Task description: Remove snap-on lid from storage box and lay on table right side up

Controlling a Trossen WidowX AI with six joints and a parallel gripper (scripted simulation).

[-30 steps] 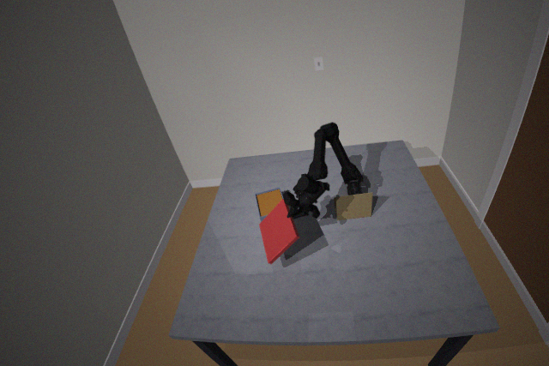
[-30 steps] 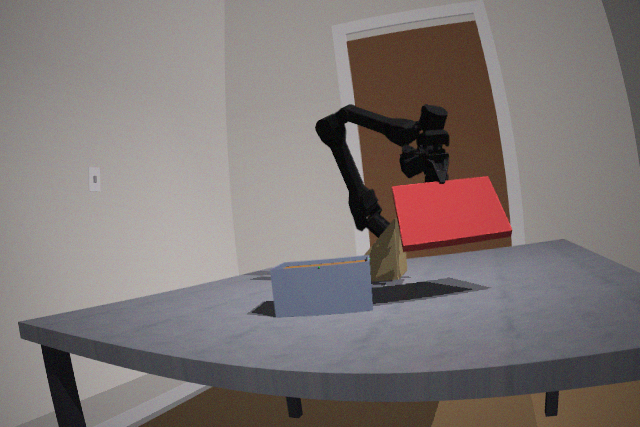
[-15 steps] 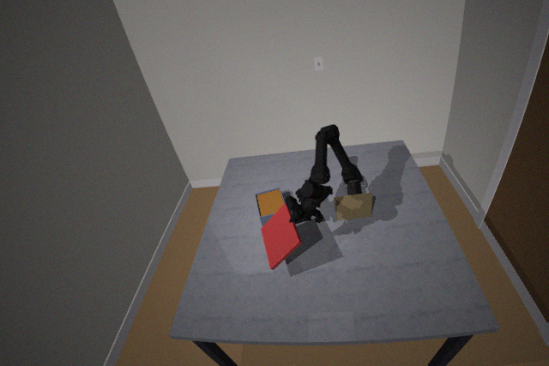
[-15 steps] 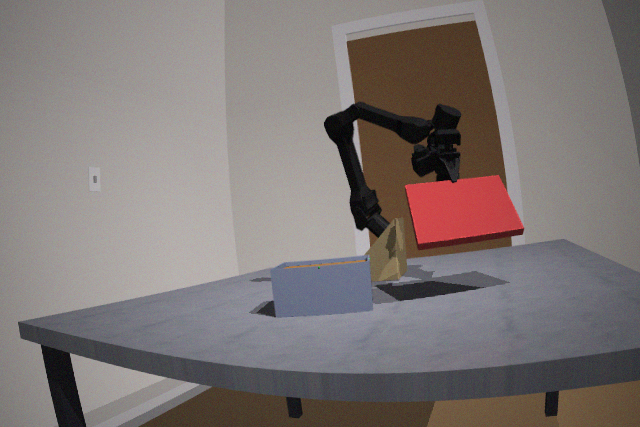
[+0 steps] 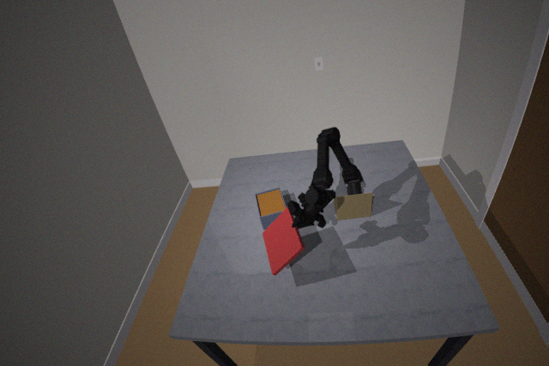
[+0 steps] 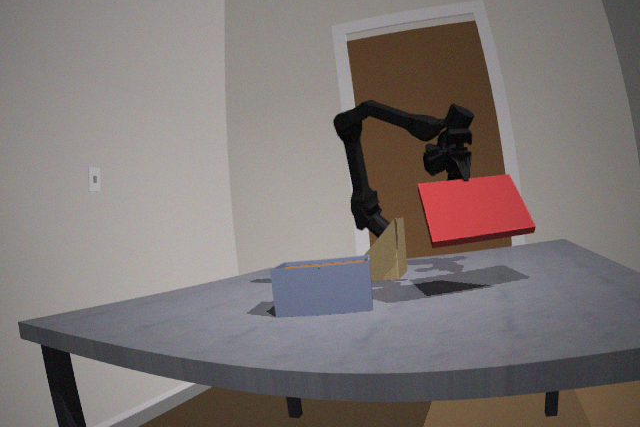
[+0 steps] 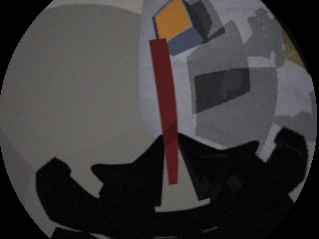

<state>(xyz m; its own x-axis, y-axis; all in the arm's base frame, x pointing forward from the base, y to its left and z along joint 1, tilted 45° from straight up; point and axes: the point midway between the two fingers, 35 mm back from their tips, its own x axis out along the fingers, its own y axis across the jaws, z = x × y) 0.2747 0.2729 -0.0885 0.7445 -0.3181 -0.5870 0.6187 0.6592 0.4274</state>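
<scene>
The red lid lies 60 mm ahead of my gripper tip, 20 mm to the left of it and 50 mm below it. The rest, counted from my gripper tip: storage box: 150 mm ahead, 310 mm to the right, 180 mm below.
</scene>
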